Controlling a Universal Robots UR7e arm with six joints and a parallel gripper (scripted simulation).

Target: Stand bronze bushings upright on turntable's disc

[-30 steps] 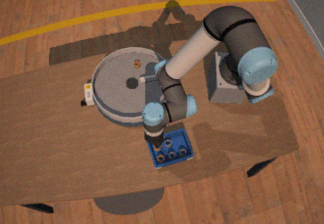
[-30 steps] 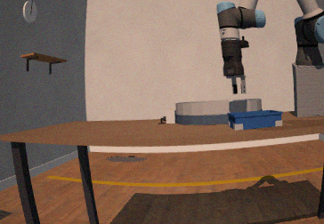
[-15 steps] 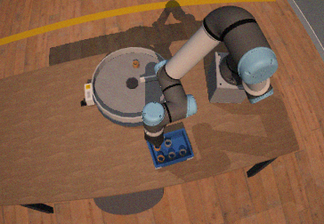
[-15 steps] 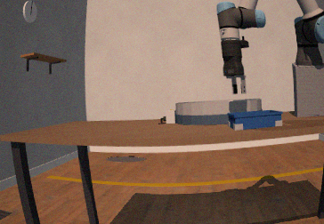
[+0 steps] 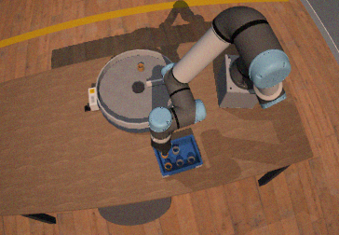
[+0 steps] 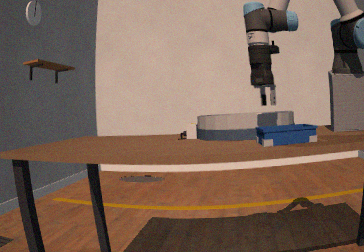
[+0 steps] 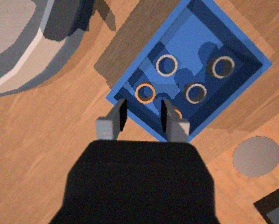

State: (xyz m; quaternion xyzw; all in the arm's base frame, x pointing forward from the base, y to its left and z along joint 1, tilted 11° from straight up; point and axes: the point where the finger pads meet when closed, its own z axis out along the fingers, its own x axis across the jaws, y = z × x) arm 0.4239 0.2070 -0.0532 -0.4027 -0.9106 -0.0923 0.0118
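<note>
My hand is 110 mm above the blue crate, 50 mm past it and 30 mm to the right of it. Also, from my hand: grey turntable disc 350 mm to the right, 80 mm below, 50 mm ahead.
</note>
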